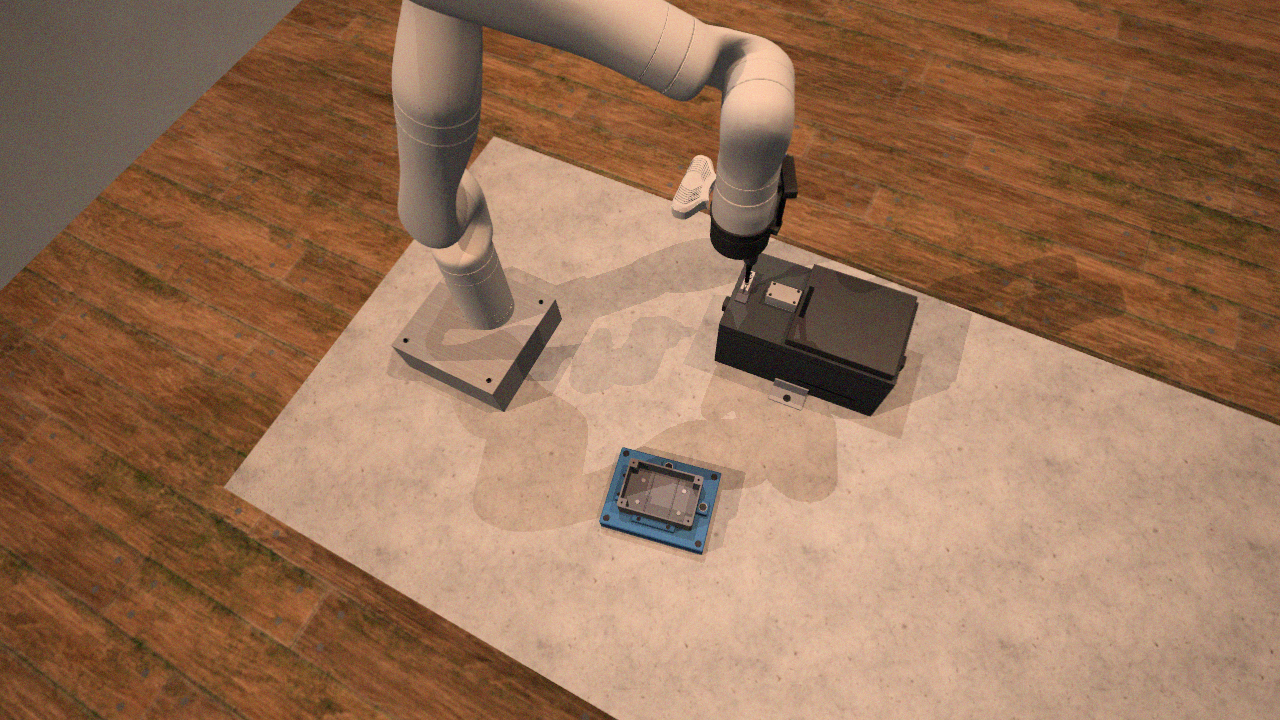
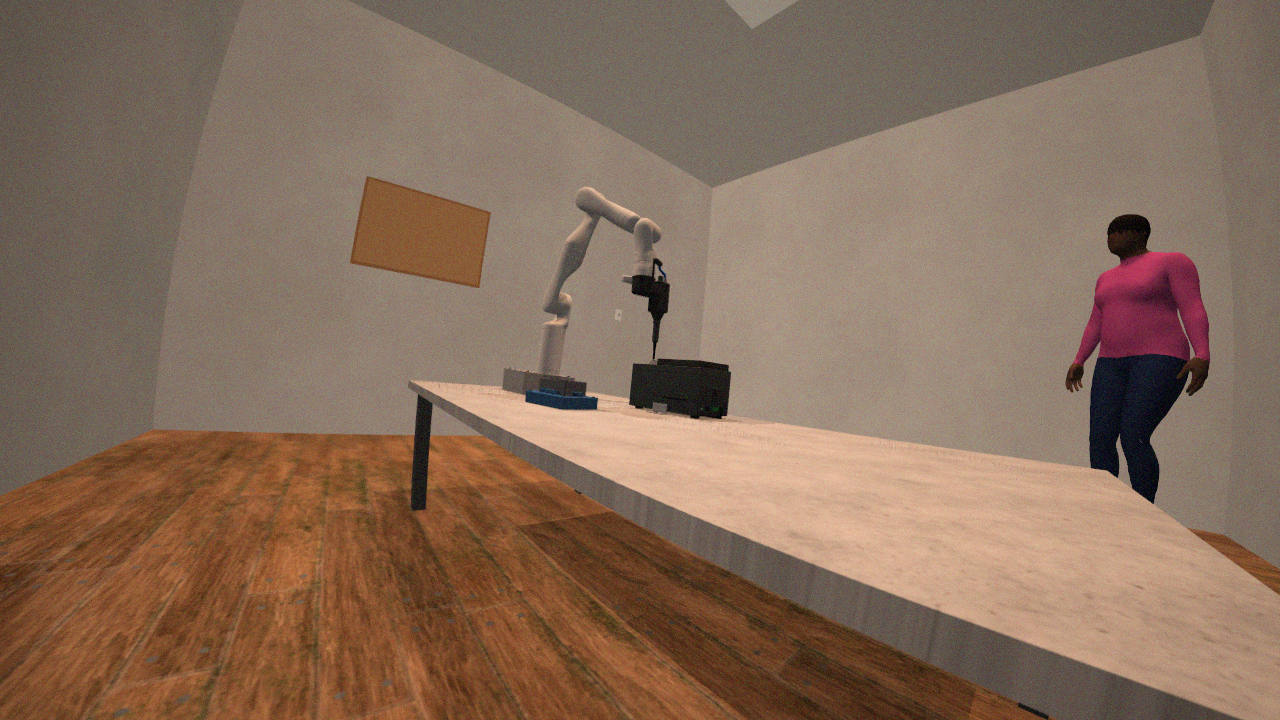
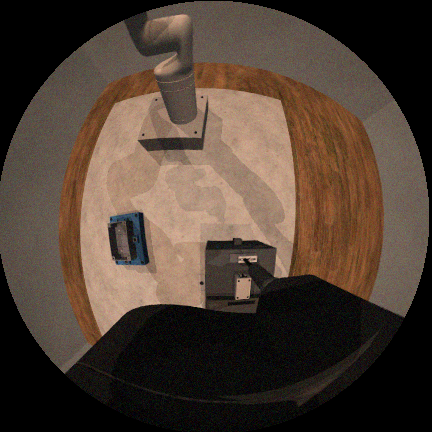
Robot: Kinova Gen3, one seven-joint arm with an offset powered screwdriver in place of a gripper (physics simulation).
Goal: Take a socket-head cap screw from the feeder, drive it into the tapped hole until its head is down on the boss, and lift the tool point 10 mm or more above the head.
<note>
In view: a blue fixture plate (image 2: 545, 399), a black screw feeder (image 2: 647, 387) and a dark lid (image 1: 852, 321).
The blue fixture plate is seen too in image 3 (image 3: 138, 225). The black screw feeder is seen too in image 3 (image 3: 219, 273).
</note>
